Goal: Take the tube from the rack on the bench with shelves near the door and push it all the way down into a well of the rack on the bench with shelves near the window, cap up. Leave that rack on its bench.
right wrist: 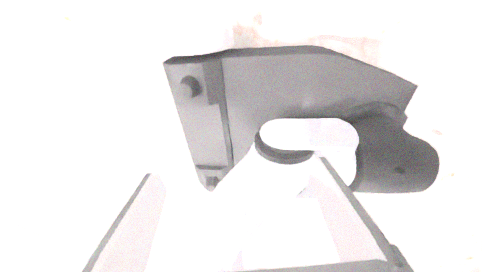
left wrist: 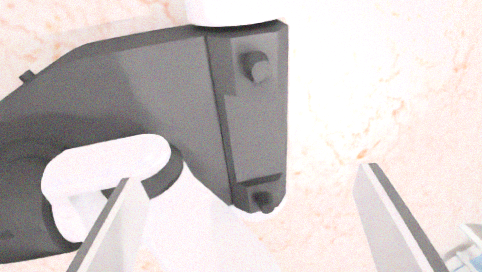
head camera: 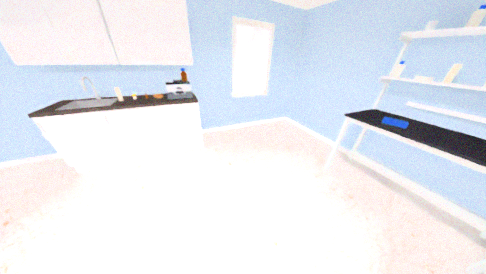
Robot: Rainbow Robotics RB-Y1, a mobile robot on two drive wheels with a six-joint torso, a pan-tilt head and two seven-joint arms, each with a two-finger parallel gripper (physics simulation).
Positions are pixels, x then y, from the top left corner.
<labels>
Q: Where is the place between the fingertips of my right gripper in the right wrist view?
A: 235, 174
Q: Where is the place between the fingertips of my left gripper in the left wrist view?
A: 247, 184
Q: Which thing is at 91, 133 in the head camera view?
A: A counter.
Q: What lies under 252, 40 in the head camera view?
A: A window.
</labels>
